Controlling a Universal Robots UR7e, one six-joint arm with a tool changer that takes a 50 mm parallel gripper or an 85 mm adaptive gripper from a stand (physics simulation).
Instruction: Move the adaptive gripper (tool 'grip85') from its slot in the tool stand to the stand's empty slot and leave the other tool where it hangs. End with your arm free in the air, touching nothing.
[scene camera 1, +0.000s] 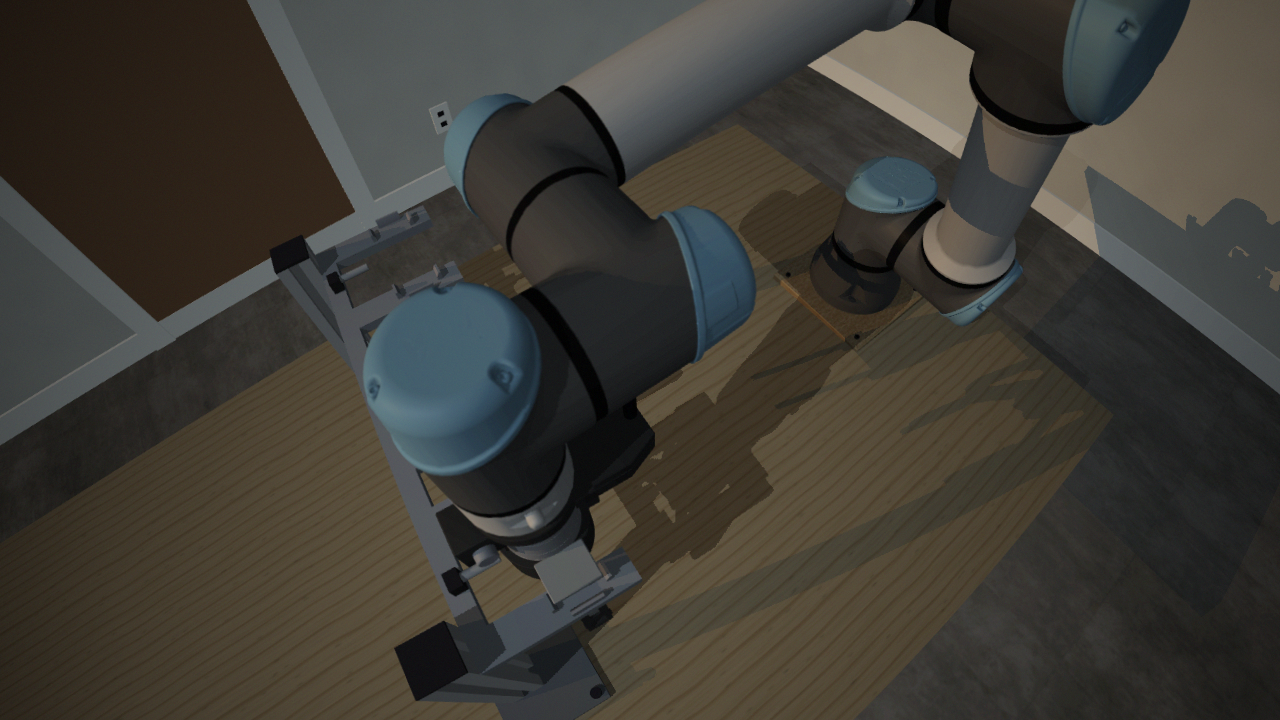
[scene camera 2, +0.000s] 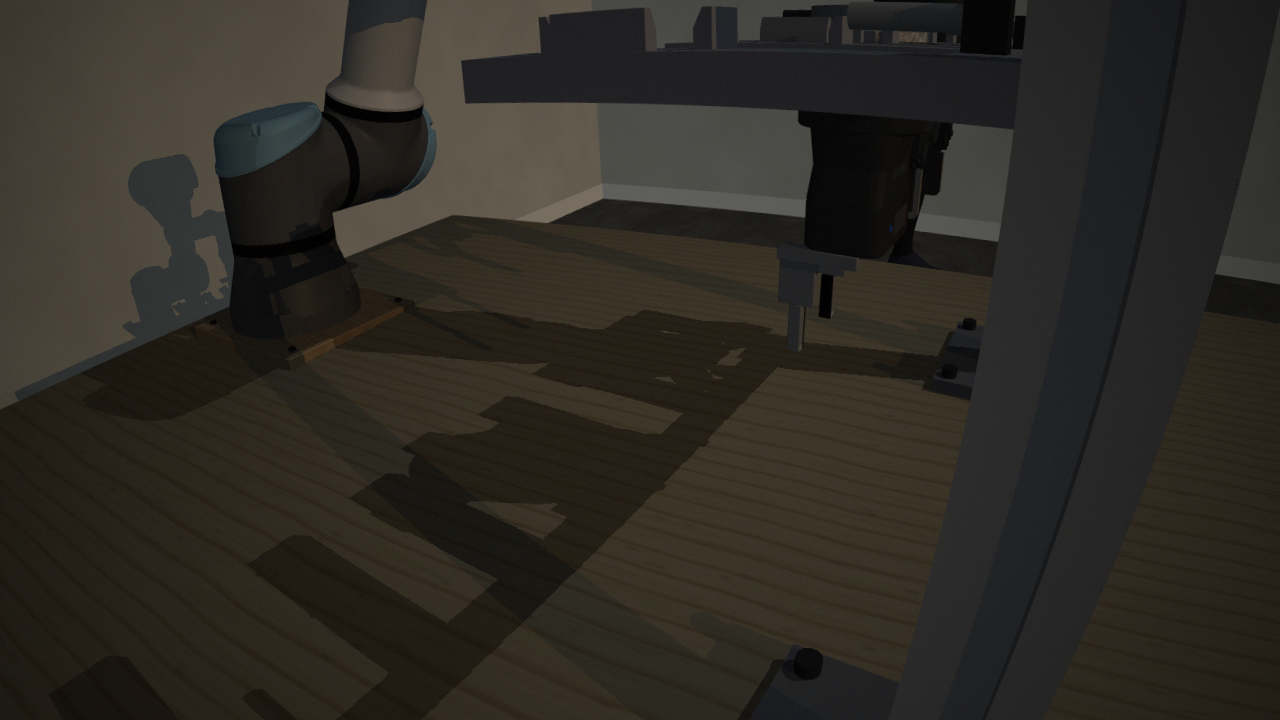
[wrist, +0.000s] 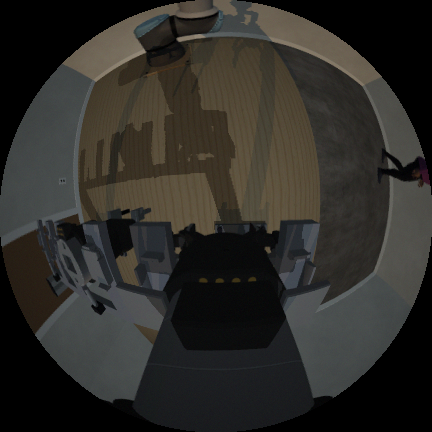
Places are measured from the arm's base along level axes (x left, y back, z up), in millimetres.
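Pixels of known places: arm's base, origin of its link: (scene camera 1: 853, 277) (scene camera 2: 297, 312) (wrist: 165, 55).
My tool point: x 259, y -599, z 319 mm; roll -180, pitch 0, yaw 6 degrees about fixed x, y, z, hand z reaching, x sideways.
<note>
Ahead of a thing's pixels: the offset from my tool point to its middle. "*": to the spot under its first point. Level surfaces: height alone.
The adaptive gripper (wrist: 223, 234) is coupled to my wrist, its black body upright between the two arms of the stand's end slot @(* dx -52, dy +25, dz -50 mm) (wrist: 153, 245). Its fingers are spread open with nothing between them. Its pale side plate @(dx +46, dy +5, dz -15 mm) (scene camera 1: 570, 571) is over the slot's outer arm (scene camera 1: 514, 631); whether it rests there I cannot tell. Part of the gripper shows in scene camera 2 behind the other tool. The other tool, the parallel gripper (scene camera 2: 850, 183) (wrist: 120, 236), hangs in its slot farther along the tool stand (scene camera 1: 400, 470) (scene camera 2: 733, 82); my wrist hides it in scene camera 1.
The stand's thick post @(* dx -414, dy -154, dz -106 mm) (scene camera 2: 1047, 358) rises in front in scene camera 2. Black-ended pins @(* dx +13, dy -79, dz -34 mm) (scene camera 1: 454, 582) stick out near the slots. The arm's base (scene camera 1: 854, 273) (scene camera 2: 290, 291) stands on the wooden table @(dz -332 mm) (scene camera 1: 895, 537). A person (wrist: 417, 170) is beyond the table on the right.
</note>
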